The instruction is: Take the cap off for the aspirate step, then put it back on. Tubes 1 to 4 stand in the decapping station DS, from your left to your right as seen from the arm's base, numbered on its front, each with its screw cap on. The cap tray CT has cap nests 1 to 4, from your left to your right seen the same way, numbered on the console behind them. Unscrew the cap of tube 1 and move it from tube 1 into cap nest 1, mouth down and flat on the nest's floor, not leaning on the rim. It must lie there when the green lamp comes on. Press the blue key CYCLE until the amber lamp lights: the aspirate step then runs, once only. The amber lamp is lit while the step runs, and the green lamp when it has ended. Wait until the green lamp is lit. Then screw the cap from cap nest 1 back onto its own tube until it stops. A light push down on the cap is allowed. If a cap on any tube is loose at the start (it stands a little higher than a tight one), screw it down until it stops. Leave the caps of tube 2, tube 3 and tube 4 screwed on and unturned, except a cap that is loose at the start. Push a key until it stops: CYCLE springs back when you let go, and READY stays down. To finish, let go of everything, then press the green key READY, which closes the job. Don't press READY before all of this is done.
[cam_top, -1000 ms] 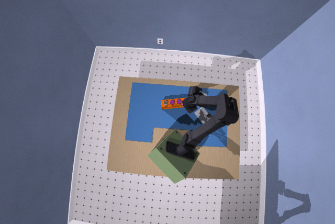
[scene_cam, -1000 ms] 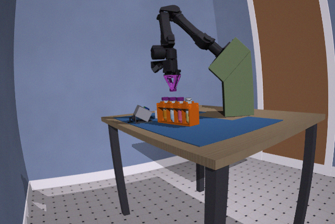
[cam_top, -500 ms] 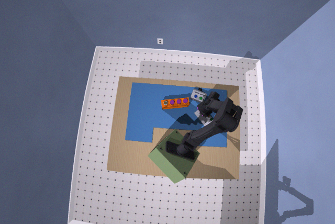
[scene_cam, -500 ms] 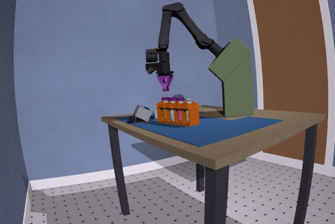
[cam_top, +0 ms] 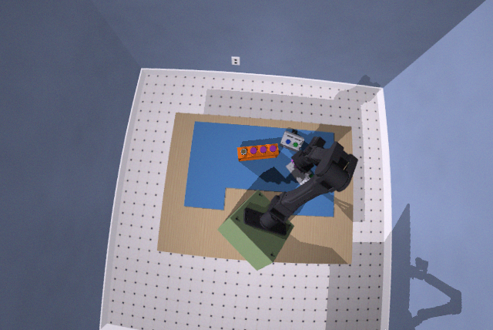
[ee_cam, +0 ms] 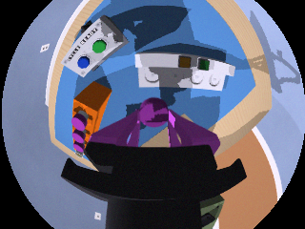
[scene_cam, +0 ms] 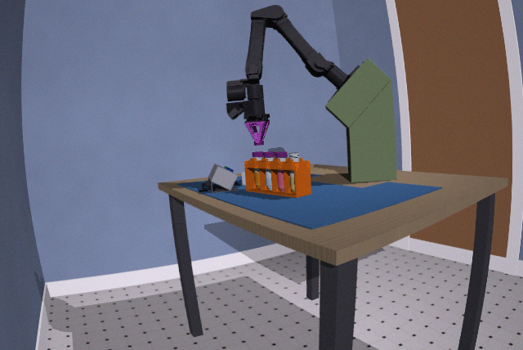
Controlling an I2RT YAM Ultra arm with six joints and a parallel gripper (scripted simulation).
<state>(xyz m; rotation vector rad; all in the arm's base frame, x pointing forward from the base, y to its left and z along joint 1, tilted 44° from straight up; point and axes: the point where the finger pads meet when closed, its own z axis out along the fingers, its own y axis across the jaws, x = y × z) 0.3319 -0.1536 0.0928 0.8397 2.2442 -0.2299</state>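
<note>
My gripper is now 14 cm short of the blue key CYCLE, 9 cm above it and 4 cm to the right of it. The rest, counted from my hand: green key READY: 13 cm ahead, 9 cm below, 1 cm to the right; then grey key box: 15 cm ahead, 10 cm below, 2 cm to the left.
</note>
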